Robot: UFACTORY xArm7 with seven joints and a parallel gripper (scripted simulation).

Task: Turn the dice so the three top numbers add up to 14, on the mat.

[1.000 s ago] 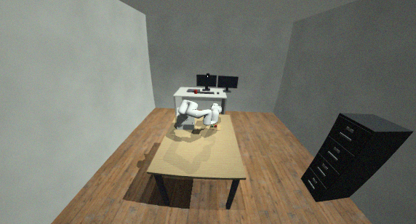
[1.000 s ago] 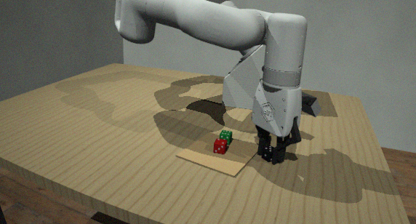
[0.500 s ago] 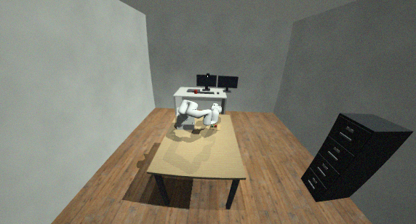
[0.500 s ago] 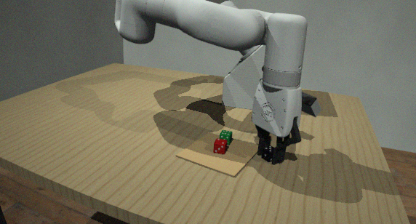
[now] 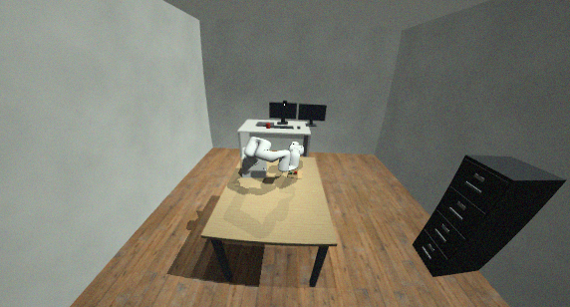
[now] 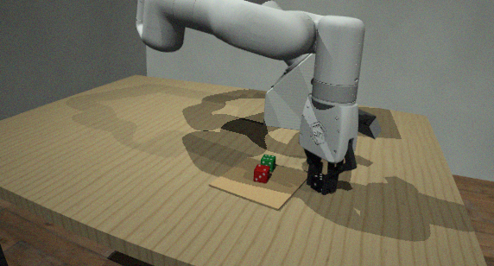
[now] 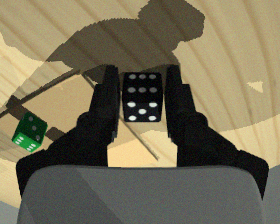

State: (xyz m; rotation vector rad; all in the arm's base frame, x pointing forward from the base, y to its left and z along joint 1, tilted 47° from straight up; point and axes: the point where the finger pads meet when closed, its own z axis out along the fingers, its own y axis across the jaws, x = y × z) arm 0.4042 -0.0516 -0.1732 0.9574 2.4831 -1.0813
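My hand is 1 cm above the black die. The rest, counted from my hand: red die (1 cm ahead, 11 cm to the right); then green die (4 cm behind, 11 cm to the right); then tan mat (1 cm ahead, 11 cm to the right, 2 cm below).
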